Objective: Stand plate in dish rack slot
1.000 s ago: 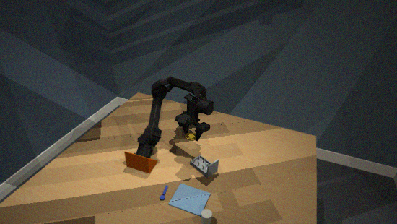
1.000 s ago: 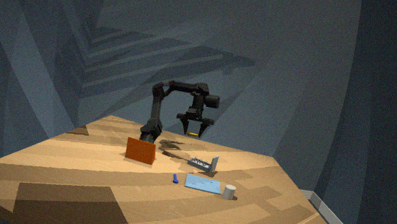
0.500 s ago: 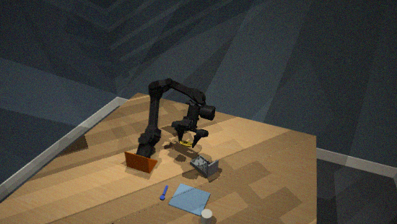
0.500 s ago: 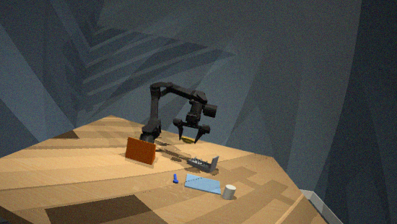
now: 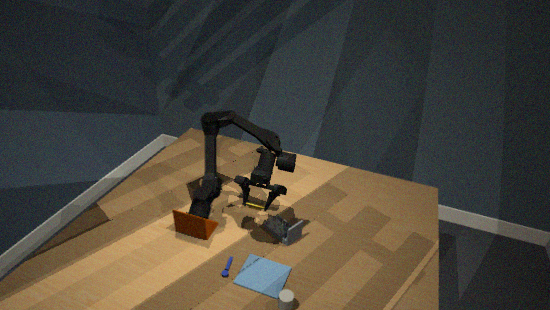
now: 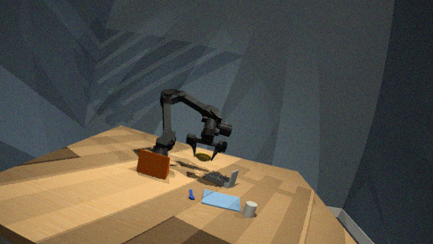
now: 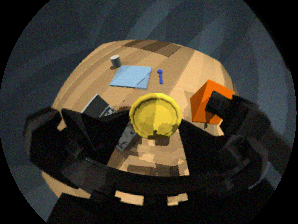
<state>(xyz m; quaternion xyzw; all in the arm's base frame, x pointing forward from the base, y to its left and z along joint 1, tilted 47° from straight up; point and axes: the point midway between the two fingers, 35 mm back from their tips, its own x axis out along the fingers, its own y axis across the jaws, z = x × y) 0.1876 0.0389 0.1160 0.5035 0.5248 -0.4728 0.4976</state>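
The grey dish rack lies 10 cm ahead of my gripper tip, 7 cm below it and 2 cm to the left of it. Round my gripper tip: yellow plate: 1 cm to the left, 1 cm above; small blue utensil: 21 cm to the right, 9 cm below; light blue mat: 19 cm to the right, 11 cm ahead, 9 cm below.
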